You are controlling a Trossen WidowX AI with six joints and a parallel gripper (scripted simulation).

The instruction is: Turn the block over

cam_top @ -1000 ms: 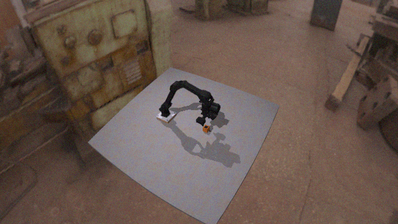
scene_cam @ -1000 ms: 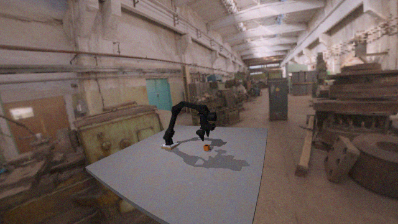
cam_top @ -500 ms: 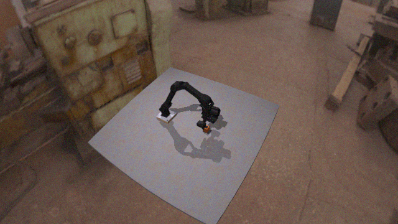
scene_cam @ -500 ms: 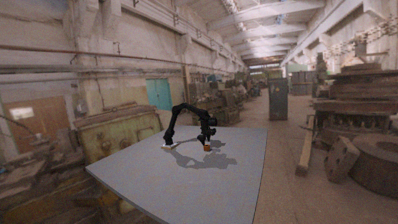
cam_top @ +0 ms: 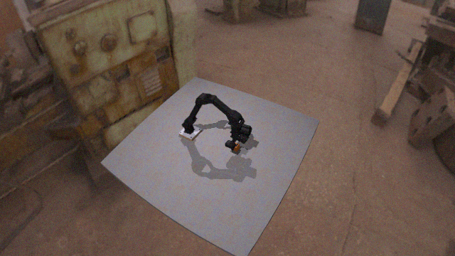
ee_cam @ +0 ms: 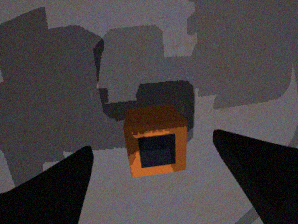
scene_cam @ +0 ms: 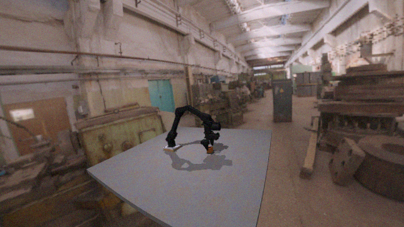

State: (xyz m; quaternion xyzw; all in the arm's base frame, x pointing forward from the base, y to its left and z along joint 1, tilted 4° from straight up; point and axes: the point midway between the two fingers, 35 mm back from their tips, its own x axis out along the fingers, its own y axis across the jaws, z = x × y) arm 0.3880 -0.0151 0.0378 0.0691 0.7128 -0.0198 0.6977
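The orange block is right at my gripper tip.
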